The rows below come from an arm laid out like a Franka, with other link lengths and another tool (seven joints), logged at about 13 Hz.
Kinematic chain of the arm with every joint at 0, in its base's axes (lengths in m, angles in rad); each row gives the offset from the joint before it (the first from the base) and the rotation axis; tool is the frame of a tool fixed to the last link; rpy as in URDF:
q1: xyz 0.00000 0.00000 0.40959 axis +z
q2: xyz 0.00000 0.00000 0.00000 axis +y
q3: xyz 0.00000 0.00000 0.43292 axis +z
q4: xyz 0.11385 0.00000 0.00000 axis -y
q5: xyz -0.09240 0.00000 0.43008 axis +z
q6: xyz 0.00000 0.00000 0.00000 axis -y
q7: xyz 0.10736 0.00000 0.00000 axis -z
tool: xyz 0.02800 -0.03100 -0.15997 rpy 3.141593 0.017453 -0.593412
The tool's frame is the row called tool.
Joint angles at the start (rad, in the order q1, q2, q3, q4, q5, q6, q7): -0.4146, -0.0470, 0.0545, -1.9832, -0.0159, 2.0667, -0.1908
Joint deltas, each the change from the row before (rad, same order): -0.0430, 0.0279, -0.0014, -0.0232, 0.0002, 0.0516, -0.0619; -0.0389, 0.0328, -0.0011, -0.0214, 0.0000, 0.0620, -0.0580; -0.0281, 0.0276, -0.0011, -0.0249, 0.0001, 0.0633, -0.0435; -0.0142, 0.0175, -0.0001, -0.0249, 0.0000, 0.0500, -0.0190; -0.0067, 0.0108, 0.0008, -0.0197, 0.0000, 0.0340, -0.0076; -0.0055, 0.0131, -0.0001, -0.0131, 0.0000, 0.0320, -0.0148
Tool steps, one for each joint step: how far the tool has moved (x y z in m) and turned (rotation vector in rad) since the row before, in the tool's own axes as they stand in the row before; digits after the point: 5 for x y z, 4 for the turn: 0.01577, 0.02459, 0.02571, -0.0038, 0.0012, -0.0183; 0.01484, 0.02257, 0.02666, -0.0011, 0.0079, -0.0188; 0.00891, 0.01740, 0.02455, 0.0003, 0.0107, -0.0150; 0.00207, 0.00918, 0.01890, 0.0007, 0.0075, -0.0052; -0.00081, 0.00410, 0.01336, 0.0007, 0.0034, -0.0020; 0.00101, 0.00326, 0.01171, 0.0010, 0.0057, -0.0094
